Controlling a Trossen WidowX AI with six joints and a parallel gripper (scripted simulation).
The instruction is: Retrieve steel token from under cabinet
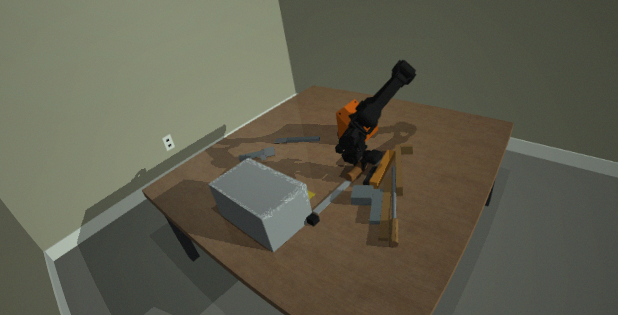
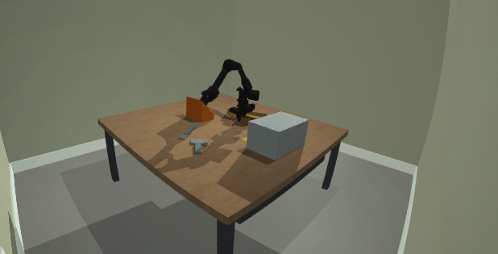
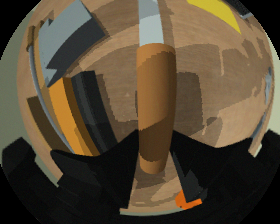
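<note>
Now: gripper tip 5 cm past the orange bar, 7 cm to the right of it and 1 cm below it. The rest, counted from my gripper tip: grey block: 12 cm ahead, 11 cm to the left, 1 cm above; then wooden stick: 11 cm ahead, 21 cm to the left; then grey t-piece: 17 cm ahead, 46 cm to the right.
</note>
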